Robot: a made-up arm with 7 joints. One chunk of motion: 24 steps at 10 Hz.
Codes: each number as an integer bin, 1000 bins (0 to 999) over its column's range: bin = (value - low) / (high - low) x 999, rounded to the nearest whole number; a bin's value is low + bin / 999 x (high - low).
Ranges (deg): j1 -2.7..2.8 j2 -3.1..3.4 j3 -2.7..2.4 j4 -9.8..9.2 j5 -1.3..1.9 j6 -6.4..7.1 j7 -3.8..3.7
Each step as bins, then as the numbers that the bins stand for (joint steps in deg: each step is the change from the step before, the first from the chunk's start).
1 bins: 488 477 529 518 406 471 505
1 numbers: -0.013 0.004 0.001 0.052 0.001 -0.035 -0.009
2 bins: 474 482 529 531 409 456 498
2 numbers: -0.090 0.036 0.001 0.299 0.010 -0.238 -0.061
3 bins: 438 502 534 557 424 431 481
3 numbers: -0.289 0.166 0.026 0.794 0.058 -0.576 -0.189
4 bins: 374 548 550 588 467 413 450
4 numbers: -0.641 0.466 0.108 1.383 0.196 -0.819 -0.422
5 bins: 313 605 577 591 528 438 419
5 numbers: -0.977 0.836 0.246 1.440 0.391 -0.481 -0.654
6 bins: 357 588 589 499 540 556 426
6 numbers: -0.735 0.726 0.307 -0.310 0.430 1.114 -0.602
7 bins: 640 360 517 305 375 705 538
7 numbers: 0.824 -0.758 -0.061 -3.999 -0.099 3.127 0.239
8 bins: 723 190 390 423 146 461 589
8 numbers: 1.280 -1.864 -0.709 -1.755 -0.832 -0.170 0.622
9 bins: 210 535 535 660 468 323 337
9 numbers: -1.544 0.381 0.031 2.753 0.199 -2.035 -1.270
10 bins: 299 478 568 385 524 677 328
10 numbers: -1.054 0.010 0.200 -2.478 0.378 2.749 -1.338
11 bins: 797 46 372 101 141 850 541
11 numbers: 1.688 -2.801 -0.801 -7.879 -0.848 5.086 0.262
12 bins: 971 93 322 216 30 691 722
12 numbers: 2.646 -2.495 -1.056 -5.692 -1.204 2.938 1.620
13 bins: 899 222 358 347 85 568 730
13 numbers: 2.249 -1.656 -0.872 -3.200 -1.028 1.276 1.680
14 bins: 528 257 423 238 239 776 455
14 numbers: 0.207 -1.428 -0.541 -5.273 -0.534 4.086 -0.384
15 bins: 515 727 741 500 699 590 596
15 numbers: 0.135 1.630 1.083 -0.290 0.939 1.573 0.674
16 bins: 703 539 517 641 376 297 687
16 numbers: 1.170 0.407 -0.061 2.391 -0.096 -2.386 1.358
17 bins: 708 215 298 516 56 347 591
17 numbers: 1.198 -1.701 -1.179 0.014 -1.121 -1.711 0.637
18 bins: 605 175 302 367 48 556 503
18 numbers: 0.631 -1.961 -1.158 -2.820 -1.146 1.114 -0.024
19 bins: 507 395 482 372 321 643 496
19 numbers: 0.091 -0.530 -0.239 -2.725 -0.272 2.289 -0.076
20 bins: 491 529 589 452 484 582 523
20 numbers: 0.003 0.342 0.307 -1.203 0.250 1.465 0.126
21 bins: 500 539 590 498 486 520 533
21 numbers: 0.053 0.407 0.312 -0.329 0.257 0.627 0.202
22 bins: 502 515 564 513 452 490 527
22 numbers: 0.064 0.251 0.179 -0.043 0.148 0.222 0.156
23 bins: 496 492 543 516 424 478 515
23 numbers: 0.031 0.101 0.072 0.014 0.058 0.059 0.066
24 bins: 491 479 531 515 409 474 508
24 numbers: 0.003 0.017 0.011 -0.005 0.010 0.005 0.014
